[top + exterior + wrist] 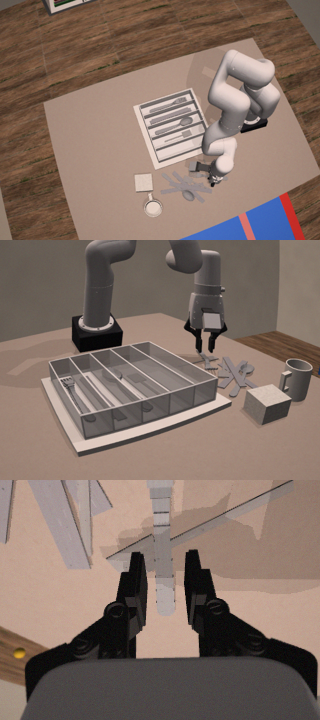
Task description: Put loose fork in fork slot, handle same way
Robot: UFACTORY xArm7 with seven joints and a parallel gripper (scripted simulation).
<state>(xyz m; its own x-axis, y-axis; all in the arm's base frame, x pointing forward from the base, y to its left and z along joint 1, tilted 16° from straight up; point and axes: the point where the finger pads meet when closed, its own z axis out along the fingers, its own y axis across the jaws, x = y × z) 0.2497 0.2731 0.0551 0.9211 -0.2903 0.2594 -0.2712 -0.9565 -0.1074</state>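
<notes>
My gripper is now 28 cm to the left of the tray and 13 cm short of it. From my hand the other things lie so: mug 30 cm ahead, 11 cm to the left, 1 cm below; then block 32 cm ahead, 3 cm below, 1 cm to the right.
</notes>
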